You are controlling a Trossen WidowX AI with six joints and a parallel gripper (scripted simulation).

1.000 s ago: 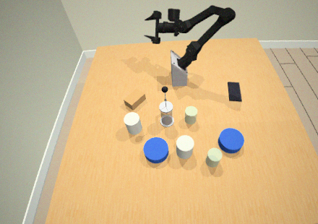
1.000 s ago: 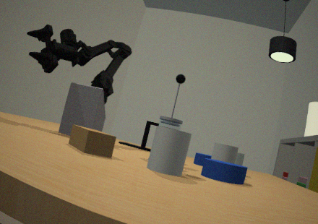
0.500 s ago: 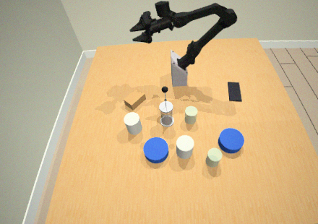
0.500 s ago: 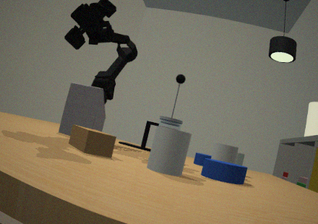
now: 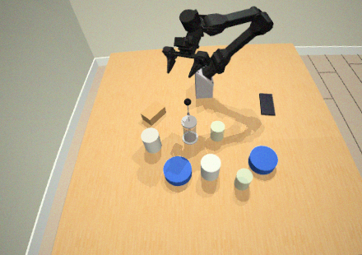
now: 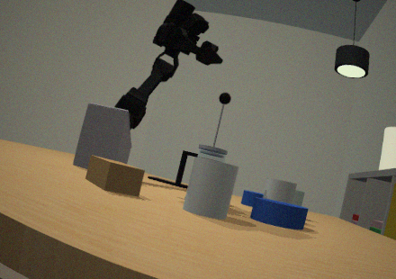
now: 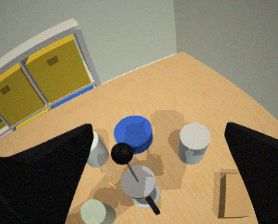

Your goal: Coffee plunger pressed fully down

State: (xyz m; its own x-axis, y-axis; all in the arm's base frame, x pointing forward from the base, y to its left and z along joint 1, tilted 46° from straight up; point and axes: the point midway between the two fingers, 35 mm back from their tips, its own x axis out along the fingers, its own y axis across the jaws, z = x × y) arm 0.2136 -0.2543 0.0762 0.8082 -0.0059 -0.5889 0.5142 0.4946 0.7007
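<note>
My gripper tip is 220 mm above the coffee press, 40 mm short of it and 30 mm to the right of it. Also, from my gripper tip: black slab: 450 mm to the left, 340 mm below, 120 mm behind; then brown box: 320 mm below, 150 mm to the right, 100 mm behind.
</note>
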